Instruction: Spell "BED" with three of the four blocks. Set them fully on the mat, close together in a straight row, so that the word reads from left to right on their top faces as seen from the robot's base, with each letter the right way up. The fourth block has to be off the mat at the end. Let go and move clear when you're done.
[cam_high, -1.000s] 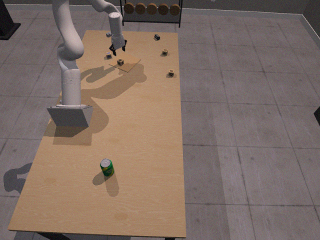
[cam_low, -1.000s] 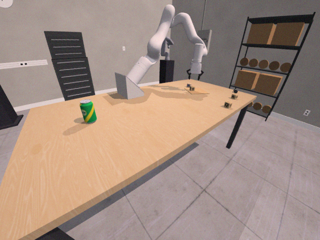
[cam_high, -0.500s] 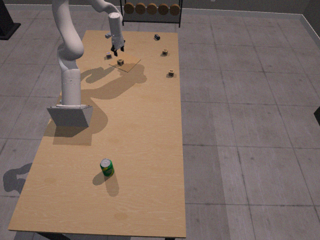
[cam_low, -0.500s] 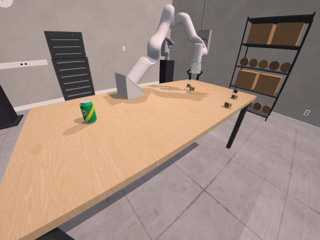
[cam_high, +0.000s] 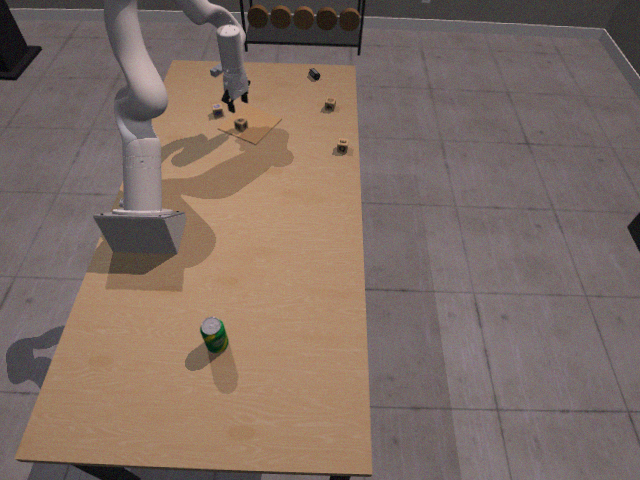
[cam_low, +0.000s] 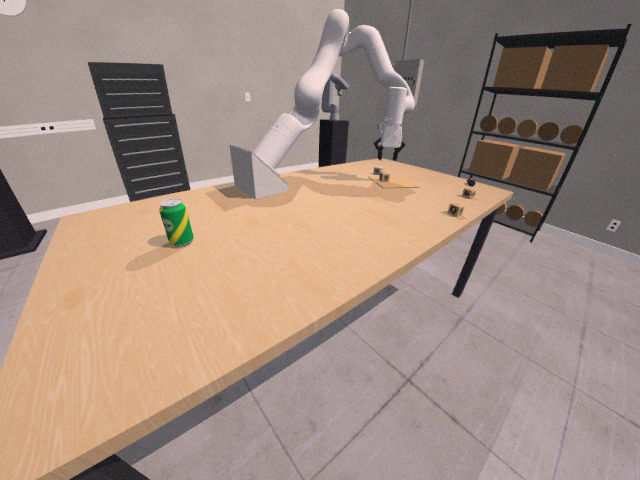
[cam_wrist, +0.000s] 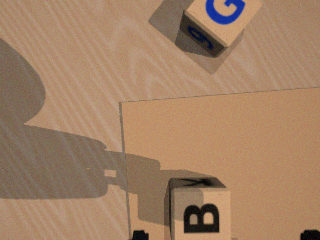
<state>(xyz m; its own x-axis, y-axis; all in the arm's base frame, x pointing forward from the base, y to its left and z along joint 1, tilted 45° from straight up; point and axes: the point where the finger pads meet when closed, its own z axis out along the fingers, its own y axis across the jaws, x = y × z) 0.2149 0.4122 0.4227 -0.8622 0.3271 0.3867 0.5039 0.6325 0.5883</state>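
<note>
Right now the tan mat is 12 cm below my hand, 3 cm to the left of it and 3 cm ahead of it. From my hand the other things lie so: green can 98 cm to the right, 10 cm ahead, 6 cm below; wooden letter block 37 cm ahead, 18 cm to the left, 10 cm below; small dark object 43 cm to the left, 28 cm ahead, 11 cm below.
</note>
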